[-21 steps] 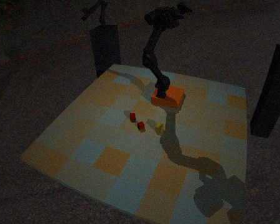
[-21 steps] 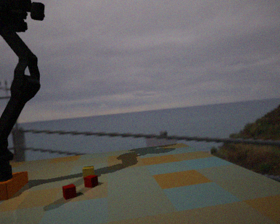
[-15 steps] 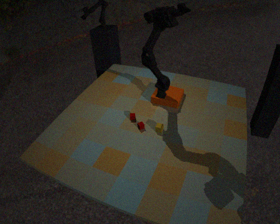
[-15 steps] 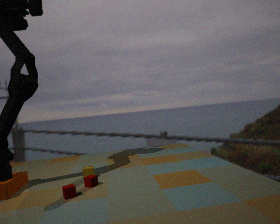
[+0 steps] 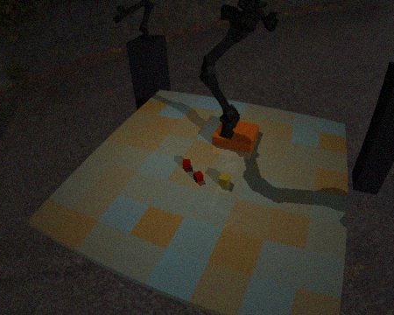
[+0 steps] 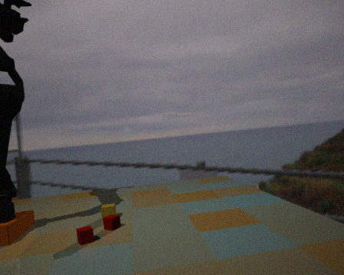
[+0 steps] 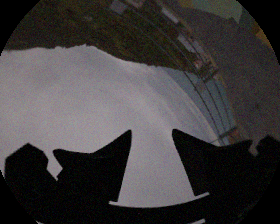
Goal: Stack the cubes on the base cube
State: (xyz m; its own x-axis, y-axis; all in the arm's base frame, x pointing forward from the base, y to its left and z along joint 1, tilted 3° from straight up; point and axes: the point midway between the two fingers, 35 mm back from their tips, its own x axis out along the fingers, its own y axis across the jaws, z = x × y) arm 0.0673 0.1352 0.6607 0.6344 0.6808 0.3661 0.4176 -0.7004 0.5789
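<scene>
Now: gripper tip 70 cm above the yellow base cube, 21 cm short of it and 12 cm to the left of it. From my gripper tip the other things lie so: red cube 70 cm below, 32 cm to the right, 16 cm ahead.
</scene>
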